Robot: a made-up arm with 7 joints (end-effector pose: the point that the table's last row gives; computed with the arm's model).
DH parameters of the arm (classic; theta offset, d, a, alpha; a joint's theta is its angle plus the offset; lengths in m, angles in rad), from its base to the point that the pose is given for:
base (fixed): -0.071 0 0 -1.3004
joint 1: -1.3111 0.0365 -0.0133 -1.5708
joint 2: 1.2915 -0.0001 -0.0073 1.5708
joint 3: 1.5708 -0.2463 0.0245 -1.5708
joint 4: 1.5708 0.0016 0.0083 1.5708
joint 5: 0 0.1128 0 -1.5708
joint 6: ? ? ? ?
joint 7: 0 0 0 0
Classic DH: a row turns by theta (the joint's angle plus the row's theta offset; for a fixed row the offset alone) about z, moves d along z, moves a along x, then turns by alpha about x.
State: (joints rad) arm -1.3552 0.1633 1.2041 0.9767 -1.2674 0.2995 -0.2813
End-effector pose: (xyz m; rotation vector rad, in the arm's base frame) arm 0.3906 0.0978 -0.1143 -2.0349 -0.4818 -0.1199
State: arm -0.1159 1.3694 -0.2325 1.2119 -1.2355 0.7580 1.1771
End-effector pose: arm 0.0468 0.4124 -0.1226 0.7856 1.3580 2.1496
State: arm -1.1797 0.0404 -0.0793 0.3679 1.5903 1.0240 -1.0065
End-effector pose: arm 0.3444 -0.0050 -0.0674 1.0589 0.6854 0.0380
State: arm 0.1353 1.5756 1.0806 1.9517 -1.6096 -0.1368 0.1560
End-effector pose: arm -0.0506 0.4284 -0.0104 -0.6275 -0.5835 2.0826
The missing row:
joint 6: -1.5708 0 0.0468 1.5708
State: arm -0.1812 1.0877 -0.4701 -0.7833 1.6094 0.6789 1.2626
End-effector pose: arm 0.1346 0.1486 -0.1051 1.3622 -2.0035 0.9800
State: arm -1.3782 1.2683 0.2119 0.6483 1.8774 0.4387 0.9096
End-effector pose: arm 0.2205 0.3108 0.1509 -2.1070 0.5585 -1.9402
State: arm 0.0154 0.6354 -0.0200 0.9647 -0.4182 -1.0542 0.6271
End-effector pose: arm 0.0514 0.2604 -0.2875 0.4551 -0.0684 0.8559
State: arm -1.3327 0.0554 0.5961 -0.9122 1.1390 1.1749 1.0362
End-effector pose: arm 0.2156 0.0965 0.0089 -0.5274 -0.3111 2.3122
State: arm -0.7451 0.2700 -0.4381 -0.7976 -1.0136 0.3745 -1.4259
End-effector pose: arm 0.1853 -0.0215 -0.0871 -0.1210 -0.8313 -2.6680
